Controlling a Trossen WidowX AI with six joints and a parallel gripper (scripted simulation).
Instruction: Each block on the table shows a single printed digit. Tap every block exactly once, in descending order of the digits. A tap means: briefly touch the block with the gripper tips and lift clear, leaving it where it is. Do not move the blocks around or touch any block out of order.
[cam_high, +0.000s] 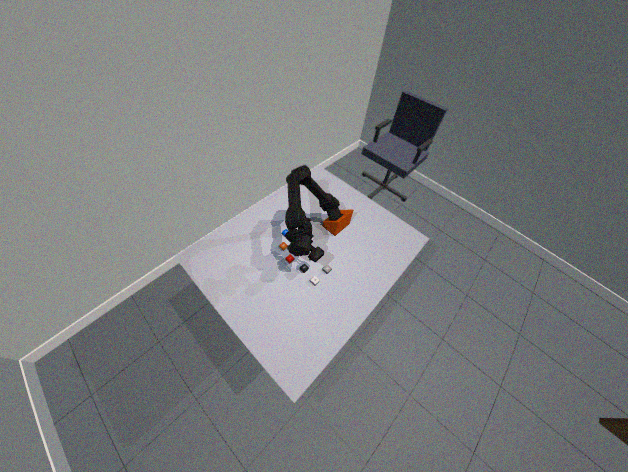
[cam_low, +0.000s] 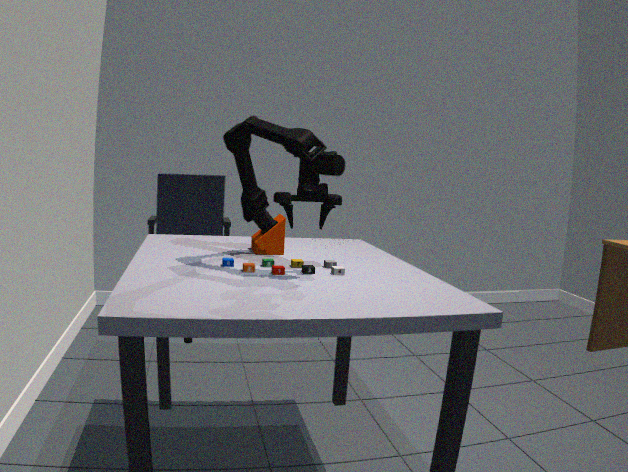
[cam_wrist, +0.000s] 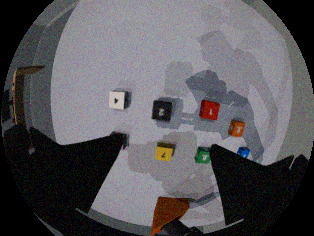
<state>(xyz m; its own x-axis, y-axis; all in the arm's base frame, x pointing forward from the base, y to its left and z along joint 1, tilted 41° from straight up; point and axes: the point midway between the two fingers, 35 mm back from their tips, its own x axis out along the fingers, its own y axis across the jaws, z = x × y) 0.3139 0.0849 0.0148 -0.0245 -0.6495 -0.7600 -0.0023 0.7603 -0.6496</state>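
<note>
Right now my gripper tip is 160 mm to the left of the orange block, 120 mm above it and 10 mm past it. The rest, counted from my gripper tip: yellow block 120 mm below, 80 mm behind; then black block 120 mm below, 10 mm to the left, 10 mm ahead; then red block 120 mm below, 80 mm to the right, 20 mm ahead.
</note>
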